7 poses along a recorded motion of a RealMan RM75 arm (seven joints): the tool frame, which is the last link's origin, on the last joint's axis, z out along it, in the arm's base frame.
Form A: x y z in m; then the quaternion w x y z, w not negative.
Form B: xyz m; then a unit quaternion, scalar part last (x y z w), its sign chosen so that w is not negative. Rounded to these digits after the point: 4 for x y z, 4 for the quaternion.
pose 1, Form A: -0.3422 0.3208 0.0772 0.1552 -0.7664 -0.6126 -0.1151
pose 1, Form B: -0.3422 0.3208 0.0772 -0.7664 -0.6126 -0.1151 0.1552
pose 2, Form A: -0.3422 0.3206 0.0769 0.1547 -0.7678 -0.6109 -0.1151
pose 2, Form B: -0.3422 0.3206 0.0769 -0.7678 -0.6109 -0.1151 0.1547
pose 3, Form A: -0.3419 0.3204 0.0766 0.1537 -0.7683 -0.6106 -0.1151
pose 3, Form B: -0.3419 0.3204 0.0766 -0.7683 -0.6106 -0.1151 0.1537
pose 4, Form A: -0.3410 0.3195 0.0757 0.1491 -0.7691 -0.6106 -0.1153
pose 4, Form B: -0.3410 0.3195 0.0757 -0.7691 -0.6106 -0.1153 0.1491
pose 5, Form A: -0.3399 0.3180 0.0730 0.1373 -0.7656 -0.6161 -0.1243
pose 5, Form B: -0.3399 0.3180 0.0730 -0.7656 -0.6161 -0.1243 0.1373
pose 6, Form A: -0.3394 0.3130 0.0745 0.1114 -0.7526 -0.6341 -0.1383
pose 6, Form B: -0.3394 0.3130 0.0745 -0.7526 -0.6341 -0.1383 0.1114
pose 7, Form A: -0.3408 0.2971 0.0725 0.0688 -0.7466 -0.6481 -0.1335
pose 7, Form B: -0.3408 0.2971 0.0725 -0.7466 -0.6481 -0.1335 0.0688
